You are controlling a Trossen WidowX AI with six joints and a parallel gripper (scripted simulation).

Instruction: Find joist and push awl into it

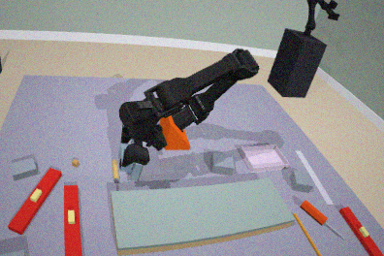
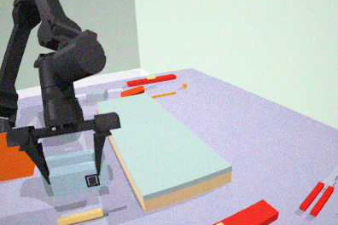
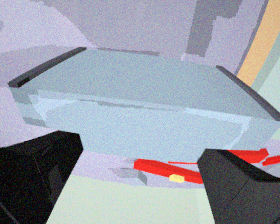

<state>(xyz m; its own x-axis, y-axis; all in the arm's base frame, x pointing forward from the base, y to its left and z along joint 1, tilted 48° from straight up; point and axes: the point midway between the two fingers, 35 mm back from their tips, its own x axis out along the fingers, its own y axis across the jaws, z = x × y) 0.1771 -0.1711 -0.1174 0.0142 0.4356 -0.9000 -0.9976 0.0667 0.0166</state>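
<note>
The stud finder lies 2 cm ahead of my gripper tip. The rest, counted from my gripper tip: grey block: 31 cm to the right, 6 cm below, 1 cm behind; then pale pink tray: 54 cm to the left, 6 cm below, 2 cm behind; then awl: 7 cm below, 2 cm to the right, 2 cm ahead.
</note>
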